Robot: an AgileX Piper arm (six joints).
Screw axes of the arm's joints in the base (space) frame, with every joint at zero. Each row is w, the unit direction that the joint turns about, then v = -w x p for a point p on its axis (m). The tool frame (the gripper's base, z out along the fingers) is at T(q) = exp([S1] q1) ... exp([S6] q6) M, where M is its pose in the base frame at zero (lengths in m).
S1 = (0, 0, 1, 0, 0, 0)
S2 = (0, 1, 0, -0.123, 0, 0)
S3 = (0, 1, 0, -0.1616, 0, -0.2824)
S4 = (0.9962, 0, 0.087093, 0, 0.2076, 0)
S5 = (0, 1, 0, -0.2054, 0, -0.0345)
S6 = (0.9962, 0, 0.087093, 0, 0.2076, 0)
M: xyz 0.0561 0 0.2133 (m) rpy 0 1.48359 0 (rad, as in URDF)
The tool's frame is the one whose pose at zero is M.
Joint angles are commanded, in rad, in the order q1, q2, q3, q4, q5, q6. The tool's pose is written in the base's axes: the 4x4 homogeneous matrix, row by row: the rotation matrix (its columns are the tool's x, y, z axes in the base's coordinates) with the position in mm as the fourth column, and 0 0 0 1 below. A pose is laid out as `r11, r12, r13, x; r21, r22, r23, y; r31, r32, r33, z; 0, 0, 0, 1`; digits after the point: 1 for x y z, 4 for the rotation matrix.
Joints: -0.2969, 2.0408, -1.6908, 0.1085, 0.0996, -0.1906
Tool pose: -0.3607, 0.2540, 0.8974, 473.9; 0.0240, 0.9644, -0.2633, -144.0; -0.9324, -0.0734, -0.3539, 281.2; 0, 0, 0, 1
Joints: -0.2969, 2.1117, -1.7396, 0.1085, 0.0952, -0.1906
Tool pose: -0.3765, 0.2532, 0.8912, 487.8; 0.0289, 0.9647, -0.2619, -148.3; -0.9260, -0.0728, -0.3705, 262.2; 0, 0, 0, 1
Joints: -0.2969, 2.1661, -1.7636, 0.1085, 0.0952, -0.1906
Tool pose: -0.4032, 0.2511, 0.8800, 496.5; 0.0371, 0.9653, -0.2585, -150.9; -0.9144, -0.0716, -0.3985, 242.1; 0, 0, 0, 1
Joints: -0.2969, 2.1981, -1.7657, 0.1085, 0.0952, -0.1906
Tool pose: -0.4292, 0.2491, 0.8682, 500.1; 0.0450, 0.9659, -0.2549, -152.0; -0.9021, -0.0703, -0.4258, 226.1; 0, 0, 0, 1
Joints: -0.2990, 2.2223, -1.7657, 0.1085, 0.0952, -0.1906
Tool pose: -0.4498, 0.2495, 0.8576, 502.0; 0.0523, 0.9659, -0.2536, -153.8; -0.8916, -0.0692, -0.4475, 213.4; 0, 0, 0, 1
